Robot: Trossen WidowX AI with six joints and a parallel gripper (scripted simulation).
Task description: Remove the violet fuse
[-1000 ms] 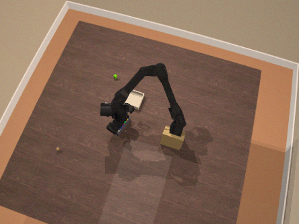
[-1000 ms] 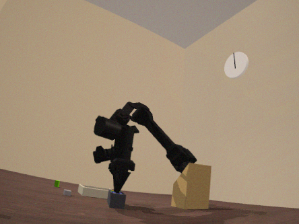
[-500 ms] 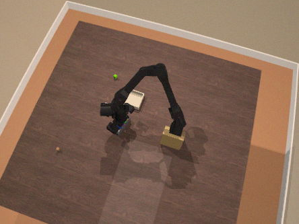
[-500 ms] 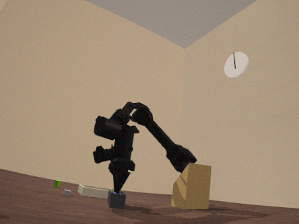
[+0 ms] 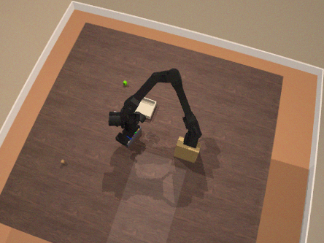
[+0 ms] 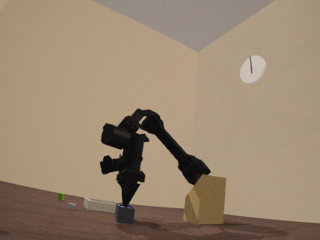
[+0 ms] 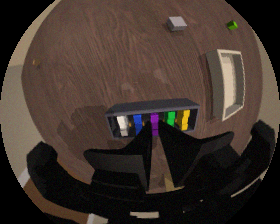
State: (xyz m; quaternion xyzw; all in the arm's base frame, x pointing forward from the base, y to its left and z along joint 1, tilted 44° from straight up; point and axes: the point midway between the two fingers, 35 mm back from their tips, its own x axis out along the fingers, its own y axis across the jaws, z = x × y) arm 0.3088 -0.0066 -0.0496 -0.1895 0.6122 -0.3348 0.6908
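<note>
Now: the tray 10 mm ahead of my gripper tip, 180 mm to the right of it and 30 mm below it. The rest, counted from my gripper tip: green cube 160 mm ahead, 290 mm to the right, 20 mm below; then violet fuse 10 mm below; then grey cube 130 mm ahead, 90 mm to the right, 30 mm below.
</note>
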